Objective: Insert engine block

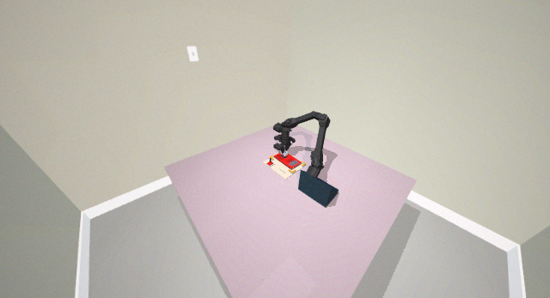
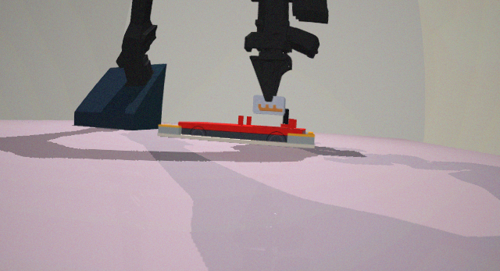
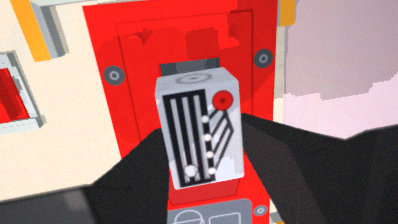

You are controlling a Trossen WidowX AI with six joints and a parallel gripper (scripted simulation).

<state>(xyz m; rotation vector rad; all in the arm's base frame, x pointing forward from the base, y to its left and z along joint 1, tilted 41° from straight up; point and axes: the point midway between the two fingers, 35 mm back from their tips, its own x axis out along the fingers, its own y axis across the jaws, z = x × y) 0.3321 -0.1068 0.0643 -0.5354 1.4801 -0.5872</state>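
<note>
Now: the engine block 10 mm below my gripper tip. The rest, counted from my gripper tip: beige plate: 40 mm behind, 30 mm to the left, 50 mm below; black peg: 20 mm ahead, 130 mm to the left, 30 mm below.
</note>
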